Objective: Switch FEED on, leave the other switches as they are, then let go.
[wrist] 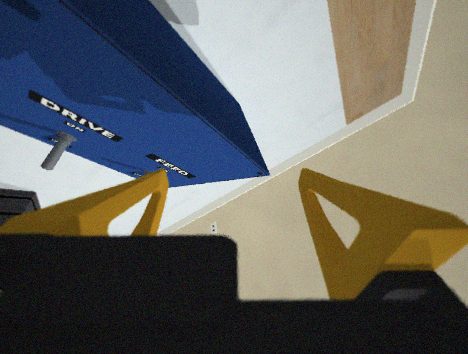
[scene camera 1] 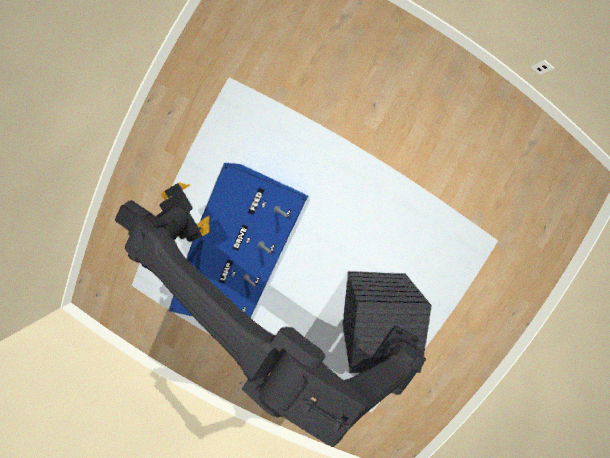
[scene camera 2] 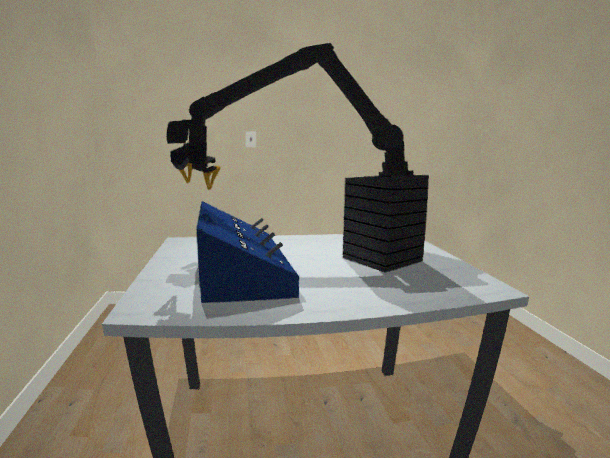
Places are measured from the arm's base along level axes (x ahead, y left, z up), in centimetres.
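Pixels of known places: gripper, between the fingertips: (wrist: 233, 176) (scene camera 1: 198, 201) (scene camera 2: 198, 185); arm's base, origin of its link: (scene camera 1: 394, 349) (scene camera 2: 395, 175).
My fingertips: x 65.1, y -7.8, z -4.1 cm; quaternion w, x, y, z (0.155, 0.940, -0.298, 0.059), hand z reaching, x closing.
Note:
For each thing: its middle in the pictures, then the offset to it from my fingertips. Level surfaces: height alone.
- blue sloped switch panel, middle of its body: (wrist: 34, 46) (scene camera 2: 236, 250) (scene camera 1: 235, 248) dx -12.5, dy +12.6, dz -18.8 cm
- FEED label, middle of its body: (wrist: 172, 167) (scene camera 1: 256, 201) dx -12.0, dy -5.4, dz -12.6 cm
- DRIVE lever, middle of its body: (wrist: 55, 153) (scene camera 1: 265, 248) dx -21.1, dy +5.9, dz -14.0 cm
- LAMP lever, middle of its body: (scene camera 1: 250, 281) dx -22.1, dy +17.8, dz -14.0 cm
- white table, height of its surface: dz -25.4 cm
A blue sloped switch panel (scene camera 1: 225, 182) (scene camera 2: 245, 282) (wrist: 170, 125) stands on the table. The FEED label (scene camera 1: 256, 201) (wrist: 171, 166) is near one end, with its lever (scene camera 1: 281, 211) beside it. In scene camera 2 the levers lean alike toward the panel's low edge, away from the ON marks. The DRIVE lever (scene camera 1: 265, 246) (wrist: 59, 150) and LAMP lever (scene camera 1: 249, 280) follow in the row; a fourth is hidden under the arm in scene camera 1. My gripper (scene camera 1: 193, 206) (scene camera 2: 199, 185) (wrist: 233, 176) is open and empty, above the panel's high edge, apart from every lever. A finger hides the FEED lever in the wrist view.
The arm's dark ribbed pedestal (scene camera 1: 387, 310) (scene camera 2: 385, 225) stands on the white table (scene camera 1: 350, 200) (scene camera 2: 320, 320), on the low-edge side of the panel. The forearm (scene camera 1: 200, 295) (scene camera 2: 255, 82) passes above the panel's LAMP end.

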